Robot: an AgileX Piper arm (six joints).
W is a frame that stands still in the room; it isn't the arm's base.
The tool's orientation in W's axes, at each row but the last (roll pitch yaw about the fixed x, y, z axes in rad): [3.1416 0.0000 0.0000]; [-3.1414 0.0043 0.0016]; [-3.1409 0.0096 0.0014]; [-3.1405 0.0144 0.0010]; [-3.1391 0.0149 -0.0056]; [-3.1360 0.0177 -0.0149]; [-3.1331 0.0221 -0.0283]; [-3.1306 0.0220 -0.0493]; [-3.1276 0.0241 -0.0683]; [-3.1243 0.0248 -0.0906]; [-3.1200 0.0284 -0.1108]
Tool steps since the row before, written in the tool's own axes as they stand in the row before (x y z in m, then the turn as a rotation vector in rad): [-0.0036 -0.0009 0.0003 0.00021 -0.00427 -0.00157]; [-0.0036 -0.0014 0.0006 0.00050 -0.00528 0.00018]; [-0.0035 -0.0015 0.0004 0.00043 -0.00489 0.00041]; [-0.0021 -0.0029 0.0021 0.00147 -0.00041 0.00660]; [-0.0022 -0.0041 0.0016 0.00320 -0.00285 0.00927]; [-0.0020 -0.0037 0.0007 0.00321 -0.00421 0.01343]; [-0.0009 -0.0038 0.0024 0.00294 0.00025 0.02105]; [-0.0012 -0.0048 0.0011 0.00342 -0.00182 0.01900]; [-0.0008 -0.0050 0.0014 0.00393 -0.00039 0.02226]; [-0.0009 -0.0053 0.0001 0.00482 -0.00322 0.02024]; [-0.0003 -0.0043 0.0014 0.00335 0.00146 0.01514]
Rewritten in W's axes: [-0.0036 0.0009 -0.0003 0.00021 0.00427 0.00157]; [-0.0036 0.0014 -0.0006 0.00049 0.00528 -0.00018]; [-0.0035 0.0015 -0.0004 0.00042 0.00489 -0.00041]; [-0.0021 0.0029 -0.0021 0.00137 0.00042 -0.00662]; [-0.0022 0.0041 -0.0016 0.00308 0.00286 -0.00931]; [-0.0020 0.0037 -0.0006 0.00304 0.00424 -0.01346]; [-0.0008 0.0038 -0.0023 0.00247 -0.00014 -0.02111]; [-0.0010 0.0049 -0.0010 0.00310 0.00188 -0.01905]; [-0.0005 0.0051 -0.0013 0.00343 0.00047 -0.02234]; [-0.0004 0.0054 0.0000 0.00462 0.00316 -0.02029]; [0.0001 0.0043 -0.0013 0.00277 -0.00145 -0.01526]
